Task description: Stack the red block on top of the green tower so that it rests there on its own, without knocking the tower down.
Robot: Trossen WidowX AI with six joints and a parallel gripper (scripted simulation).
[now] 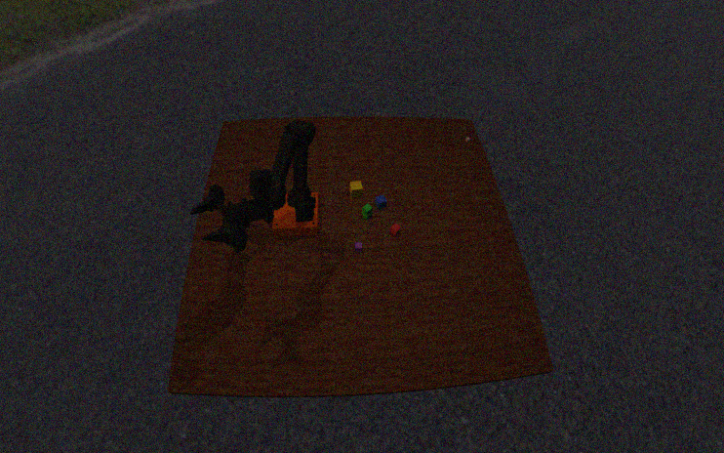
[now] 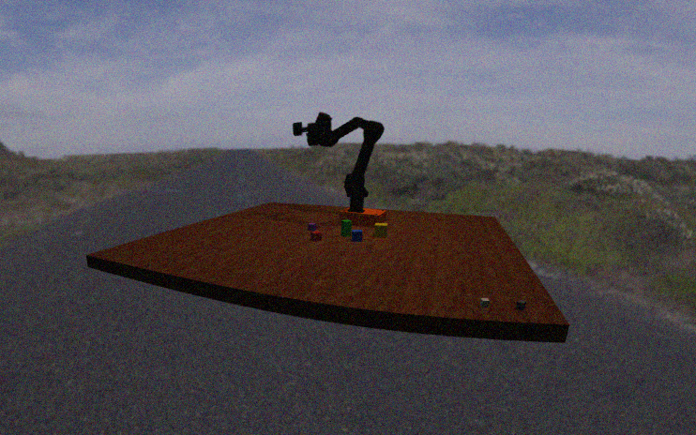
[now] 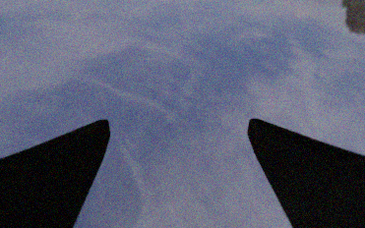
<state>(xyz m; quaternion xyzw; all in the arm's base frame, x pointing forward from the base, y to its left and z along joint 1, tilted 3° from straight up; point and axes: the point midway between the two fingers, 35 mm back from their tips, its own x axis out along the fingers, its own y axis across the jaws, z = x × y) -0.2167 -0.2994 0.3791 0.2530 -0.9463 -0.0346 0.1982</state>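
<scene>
The red block is 59 cm ahead of my gripper tip, 23 cm to the left of it and 44 cm below it. The rest, counted from my gripper tip: blue block (56 cm ahead, 36 cm to the left, 43 cm below); then purple block (44 cm ahead, 16 cm to the left, 44 cm below); then yellow block (47 cm ahead, 43 cm to the left, 43 cm below).
</scene>
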